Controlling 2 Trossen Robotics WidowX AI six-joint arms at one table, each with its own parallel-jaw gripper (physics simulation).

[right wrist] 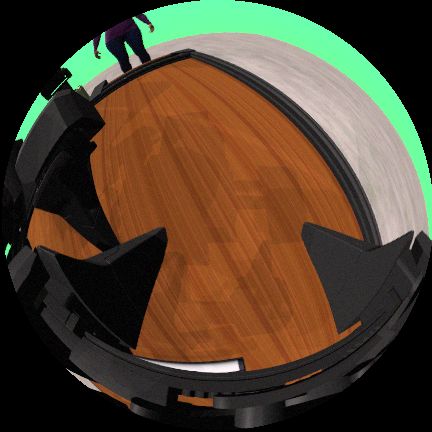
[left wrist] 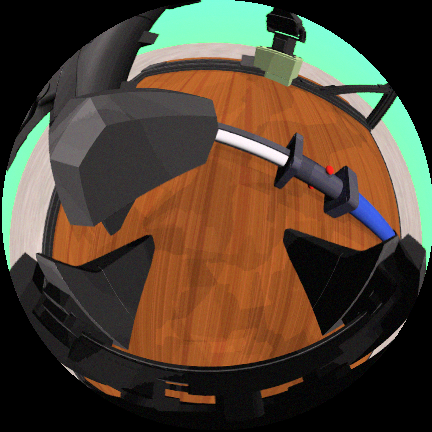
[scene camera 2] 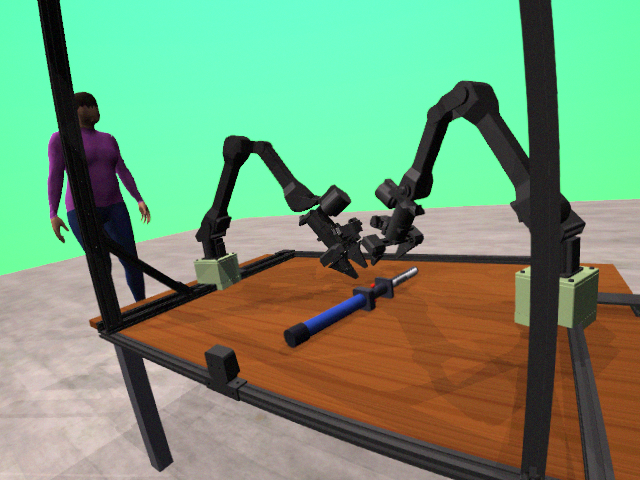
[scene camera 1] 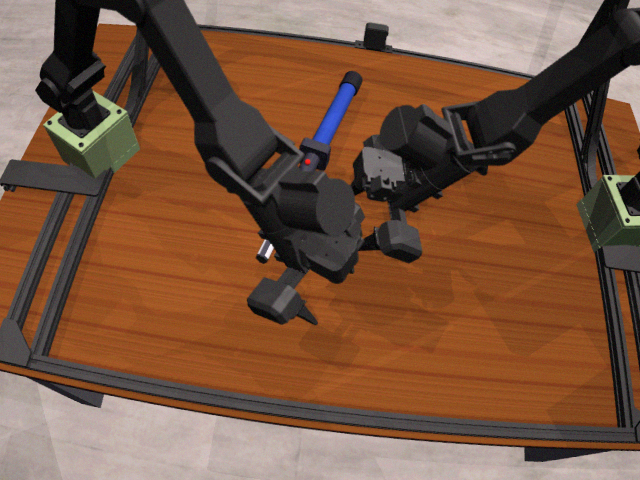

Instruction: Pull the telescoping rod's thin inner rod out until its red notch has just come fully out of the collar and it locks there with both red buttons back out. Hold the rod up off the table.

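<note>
The rod lies on the table, with a blue tube [scene camera 1: 334, 116] [scene camera 2: 333, 316] [left wrist: 373, 216], a dark two-flanged collar [scene camera 1: 310, 161] [scene camera 2: 379, 290] [left wrist: 319, 177] and a silver inner rod [scene camera 1: 265, 250] [scene camera 2: 404, 276] [left wrist: 252, 147] [right wrist: 210, 365] sticking out. A red button [scene camera 1: 307, 161] [scene camera 2: 372, 285] [left wrist: 330, 170] shows on the collar; a second red button [left wrist: 311, 187] peeks out low in the left wrist view. No red notch is discernible. My left gripper [scene camera 2: 361, 271] [left wrist: 219, 239] is open and empty above the table, beside the rod. My right gripper [scene camera 1: 334, 298] [scene camera 2: 386, 259] [right wrist: 236, 232] is open and empty, raised beyond the inner rod in scene camera 2.
The two grippers are very close together; the right gripper's finger housing fills the upper left of the left wrist view. A small black block [scene camera 1: 375, 36] [scene camera 2: 222, 363] stands on the table's edge frame. A person [scene camera 2: 98, 170] [right wrist: 126, 42] stands beyond the table.
</note>
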